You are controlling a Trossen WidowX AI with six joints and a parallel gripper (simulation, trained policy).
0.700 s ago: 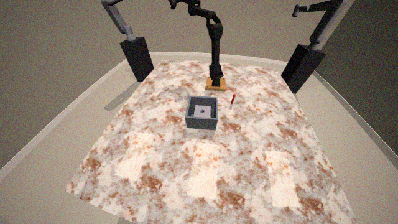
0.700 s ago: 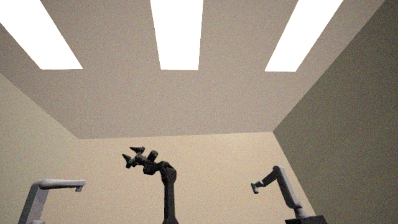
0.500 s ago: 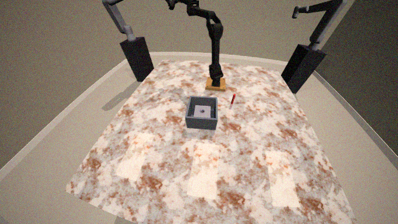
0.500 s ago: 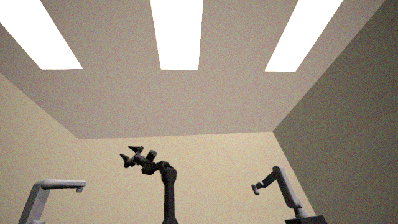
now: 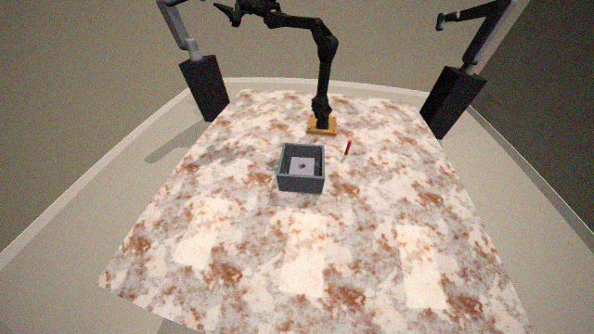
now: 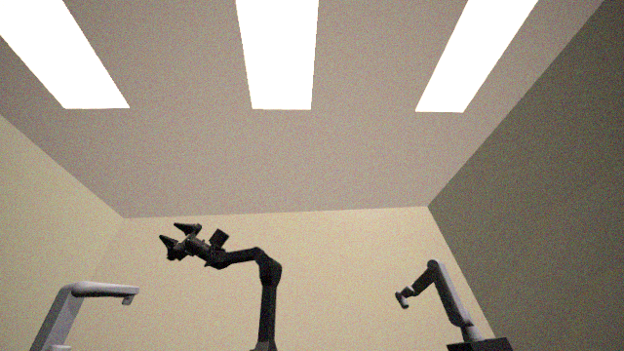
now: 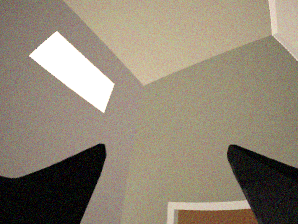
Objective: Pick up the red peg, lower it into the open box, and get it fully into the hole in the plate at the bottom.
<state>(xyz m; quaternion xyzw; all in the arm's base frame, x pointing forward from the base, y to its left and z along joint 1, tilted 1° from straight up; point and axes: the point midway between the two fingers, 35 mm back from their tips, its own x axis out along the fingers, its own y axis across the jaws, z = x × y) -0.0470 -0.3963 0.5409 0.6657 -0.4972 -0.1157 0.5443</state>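
My gripper tip is 210 mm short of the red peg, 550 mm to the right of it and 530 mm above it. The rest, counted from my gripper tip: grey box: 350 mm ahead, 370 mm to the left, 540 mm below; plate: 350 mm ahead, 370 mm to the left, 530 mm below.
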